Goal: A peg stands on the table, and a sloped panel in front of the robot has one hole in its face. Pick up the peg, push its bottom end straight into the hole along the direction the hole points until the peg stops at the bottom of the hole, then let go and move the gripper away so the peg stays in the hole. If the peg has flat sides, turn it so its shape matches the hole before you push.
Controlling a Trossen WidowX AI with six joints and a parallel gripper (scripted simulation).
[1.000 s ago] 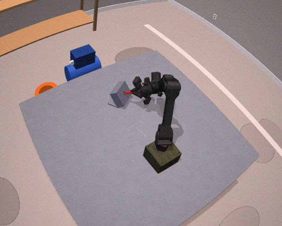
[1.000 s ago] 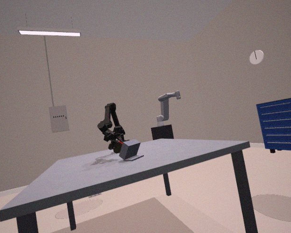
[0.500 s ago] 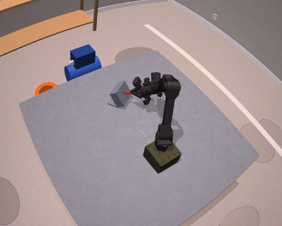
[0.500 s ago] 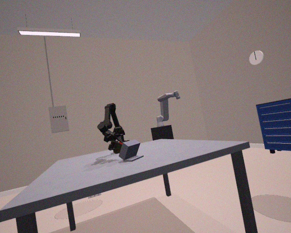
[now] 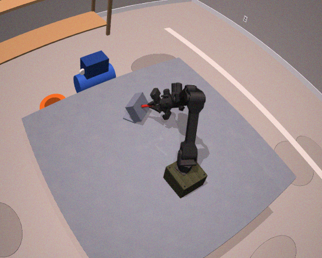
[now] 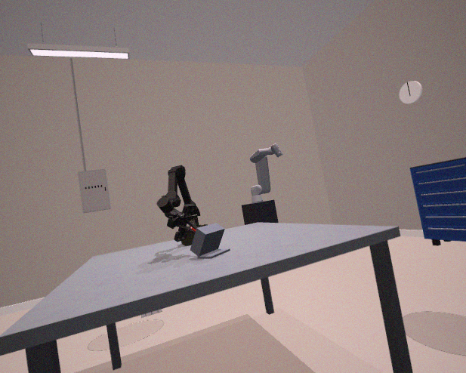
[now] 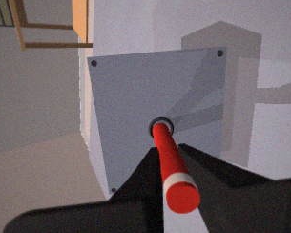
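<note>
Now: gripper tip 5 cm short of the grey sloped panel, 2 cm to the right of it and 4 cm above it. The rest, counted from my gripper tip: peg: 1 cm behind, 1 cm above.
</note>
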